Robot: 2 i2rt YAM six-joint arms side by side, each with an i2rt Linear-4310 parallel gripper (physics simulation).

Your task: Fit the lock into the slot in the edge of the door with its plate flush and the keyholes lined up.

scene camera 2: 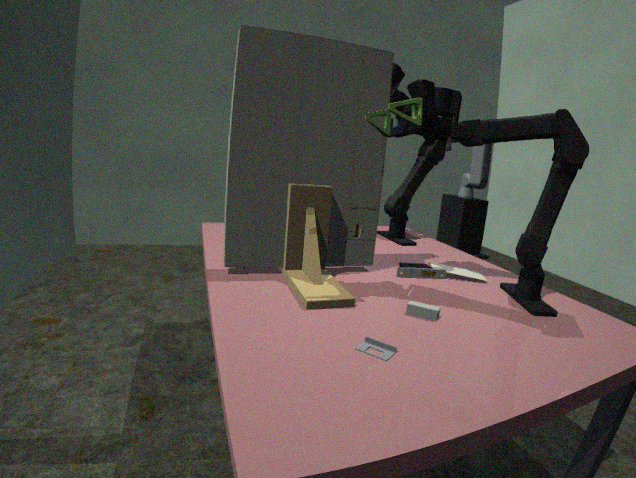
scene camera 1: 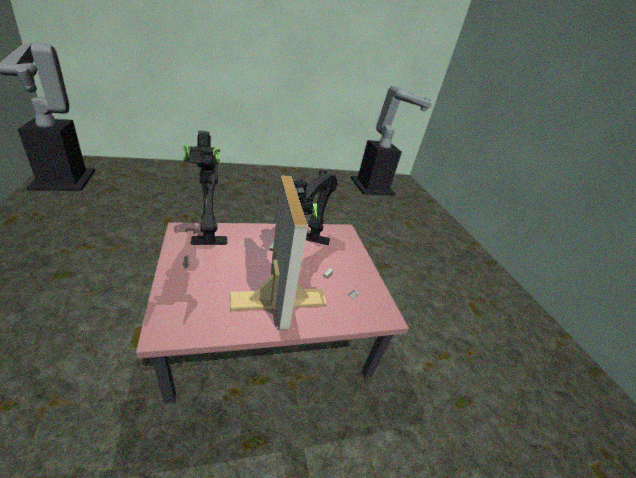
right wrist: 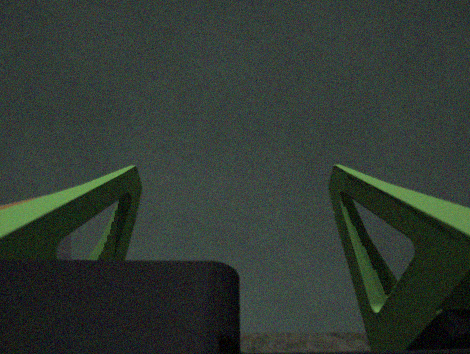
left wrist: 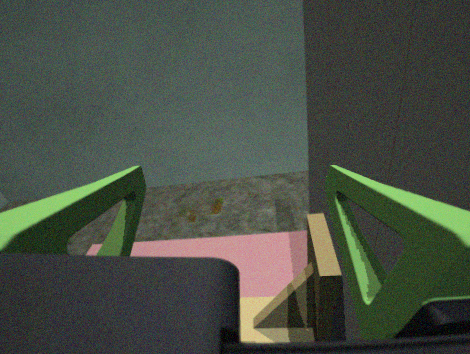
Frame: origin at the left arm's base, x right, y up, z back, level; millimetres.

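Where they show: left gripper, between the fingertips: (scene camera 2: pixel 376 111) (scene camera 1: pixel 306 219) (left wrist: pixel 235 176); right gripper, between the fingertips: (scene camera 1: pixel 200 151) (right wrist: pixel 235 176); left arm's base, origin of its link: (scene camera 2: pixel 526 300) (scene camera 1: pixel 313 238); right arm's base, origin of its link: (scene camera 2: pixel 395 239) (scene camera 1: pixel 209 241).
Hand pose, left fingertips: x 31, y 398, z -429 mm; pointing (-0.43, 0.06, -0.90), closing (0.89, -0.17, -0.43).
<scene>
Things, the pixels of their top centre, and the offset from my left fingertips. Level surfaces: height alone.
- grey door, centre of its top: (scene camera 2: pixel 319 40) (scene camera 1: pixel 292 198) dx +54, dy +172, dz -144 mm
- lock, centre of its top: (scene camera 2: pixel 417 264) dx +124, dy -372, dz +167 mm
- pale flat piece, centre of its top: (scene camera 2: pixel 458 267) dx +143, dy -376, dz +293 mm
- small grey block, centre of its top: (scene camera 2: pixel 424 305) (scene camera 1: pixel 328 271) dx -161, dy -376, dz +121 mm
- angled plate with an opening, centre of its top: (scene camera 2: pixel 376 345) (scene camera 1: pixel 354 293) dx -314, dy -388, dz +12 mm
- pink table, height of its surface: dy -398 mm
- small dark piece, centre of its top: (scene camera 1: pixel 185 255) dx +564, dy -322, dz -70 mm
The grey door (scene camera 1: pixel 292 277) (scene camera 2: pixel 308 113) (left wrist: pixel 390 90) stands upright on a wooden stand (scene camera 1: pixel 246 301) (scene camera 2: pixel 329 295). A keyhole opening (scene camera 2: pixel 357 230) shows low near its right side in scene camera 2; the slot in its edge does not show. The lock (scene camera 2: pixel 421 273), a grey metal case with a long plate and a brass-coloured part, lies on the table between the door and the left arm's base. My left gripper (scene camera 2: pixel 377 111) (left wrist: pixel 235 176) is open and empty, high beside the door's upper part. My right gripper (scene camera 1: pixel 201 153) (right wrist: pixel 235 176) is open and empty, high above its base.
A pale flat piece (scene camera 2: pixel 465 273) lies by the lock. A small grey block (scene camera 1: pixel 328 273) (scene camera 2: pixel 422 310) and an angled plate with an opening (scene camera 1: pixel 353 293) (scene camera 2: pixel 362 348) lie on the pink table (scene camera 1: pixel 215 328) (scene camera 2: pixel 308 411). A small dark piece (scene camera 1: pixel 186 261) lies at the table's left.
</scene>
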